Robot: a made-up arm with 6 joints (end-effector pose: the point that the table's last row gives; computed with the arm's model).
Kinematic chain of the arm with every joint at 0, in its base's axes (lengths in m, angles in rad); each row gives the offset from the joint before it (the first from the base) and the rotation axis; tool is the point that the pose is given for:
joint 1: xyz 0 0 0.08 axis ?
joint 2: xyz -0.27 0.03 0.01 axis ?
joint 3: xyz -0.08 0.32 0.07 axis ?
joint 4: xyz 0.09 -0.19 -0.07 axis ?
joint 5: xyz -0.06 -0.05 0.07 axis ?
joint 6: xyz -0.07 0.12 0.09 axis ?
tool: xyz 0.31 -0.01 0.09
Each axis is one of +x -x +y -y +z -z.
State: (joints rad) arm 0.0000 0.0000 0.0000 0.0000 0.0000 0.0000
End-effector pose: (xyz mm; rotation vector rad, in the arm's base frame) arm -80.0 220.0 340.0 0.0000 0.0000 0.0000
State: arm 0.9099 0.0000 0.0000 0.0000 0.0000 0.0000
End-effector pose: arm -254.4 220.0 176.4 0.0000 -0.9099 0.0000
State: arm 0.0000 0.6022 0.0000 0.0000 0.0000 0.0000
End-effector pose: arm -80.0 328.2 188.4 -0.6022 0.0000 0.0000
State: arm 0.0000 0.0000 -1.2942 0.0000 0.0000 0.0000
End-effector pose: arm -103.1 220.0 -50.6 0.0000 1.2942 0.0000
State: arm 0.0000 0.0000 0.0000 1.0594 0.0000 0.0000
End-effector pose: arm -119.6 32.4 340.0 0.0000 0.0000 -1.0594
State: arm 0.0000 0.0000 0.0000 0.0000 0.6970 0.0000
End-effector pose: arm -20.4 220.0 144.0 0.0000 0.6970 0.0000
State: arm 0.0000 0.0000 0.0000 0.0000 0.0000 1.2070
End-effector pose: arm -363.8 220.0 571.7 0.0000 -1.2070 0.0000
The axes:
joint 1: -y
joint 2: -x
joint 3: -y
joint 4: -z
joint 5: +y
joint 6: -y

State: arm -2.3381 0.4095 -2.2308 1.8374 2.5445 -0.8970
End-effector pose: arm 194.8 343.3 598.2 1.1126 1.1541 2.1502
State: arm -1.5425 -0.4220 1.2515 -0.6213 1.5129 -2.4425
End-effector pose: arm 7.4 58.1 704.2 0.2947 -2.0643 -0.0776
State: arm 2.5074 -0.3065 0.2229 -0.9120 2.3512 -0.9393
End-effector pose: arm 375.4 -8.5 -177.9 -0.3859 0.3878 -0.7987
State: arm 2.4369 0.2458 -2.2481 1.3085 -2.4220 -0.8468
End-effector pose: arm 327.5 286.1 56.9 -0.9372 -1.2901 -1.3589
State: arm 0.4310 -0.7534 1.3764 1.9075 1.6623 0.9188
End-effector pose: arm -214.1 -176.8 -81.2 2.5661 -0.2016 -0.6631
